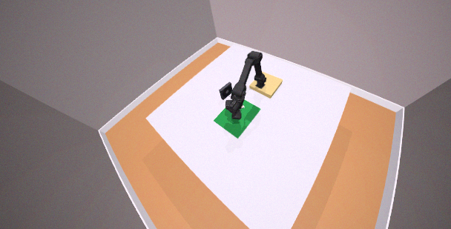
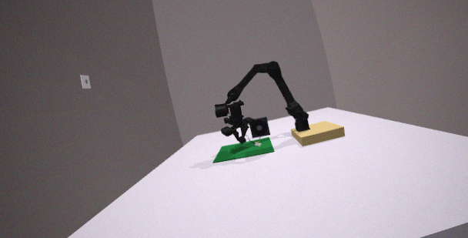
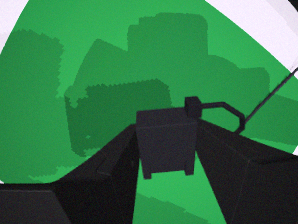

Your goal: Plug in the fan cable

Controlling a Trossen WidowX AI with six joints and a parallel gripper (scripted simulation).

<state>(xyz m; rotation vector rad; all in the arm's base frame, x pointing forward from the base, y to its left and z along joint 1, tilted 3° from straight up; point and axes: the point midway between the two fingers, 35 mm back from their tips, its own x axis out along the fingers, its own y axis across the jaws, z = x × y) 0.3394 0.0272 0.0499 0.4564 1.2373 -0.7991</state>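
Right now the green board is 70 mm below my gripper tip, 10 mm to the left of it and 10 mm behind it. Also, from my gripper tip: black fan (180 mm to the right, 100 mm behind, 10 mm above); then white four-pin fan header (90 mm behind, 50 mm below, 10 mm to the right); then black fan plug (10 mm to the left, 10 mm behind).
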